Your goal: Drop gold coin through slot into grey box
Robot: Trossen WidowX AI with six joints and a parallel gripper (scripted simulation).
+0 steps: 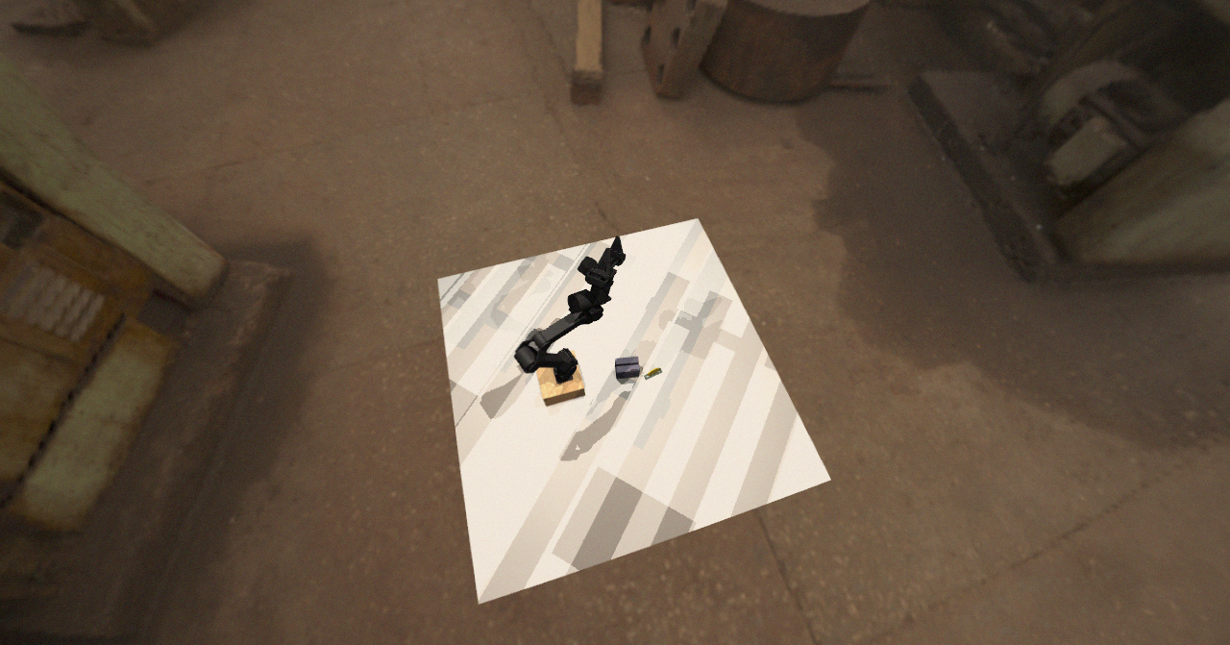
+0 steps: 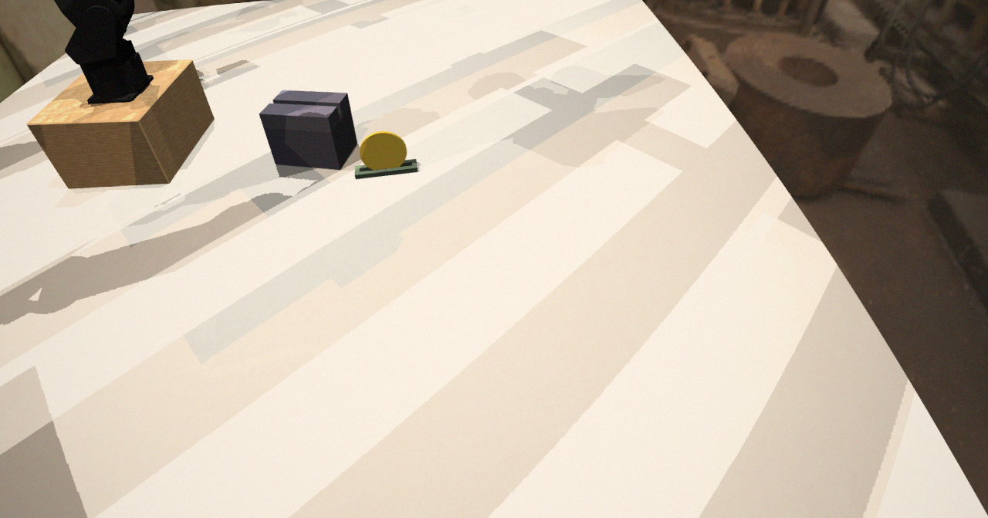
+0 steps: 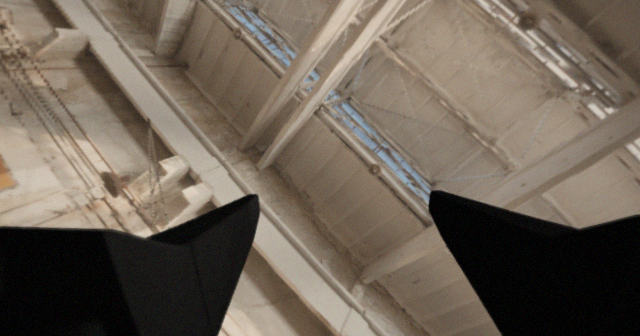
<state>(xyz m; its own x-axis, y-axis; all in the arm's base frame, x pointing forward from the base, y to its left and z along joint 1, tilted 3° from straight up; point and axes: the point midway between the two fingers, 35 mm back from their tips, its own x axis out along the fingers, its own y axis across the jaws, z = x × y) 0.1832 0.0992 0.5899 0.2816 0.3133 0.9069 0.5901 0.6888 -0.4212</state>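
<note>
My gripper tip is 680 mm above the gold coin, 170 mm to the left of it and 130 mm short of it.
</note>
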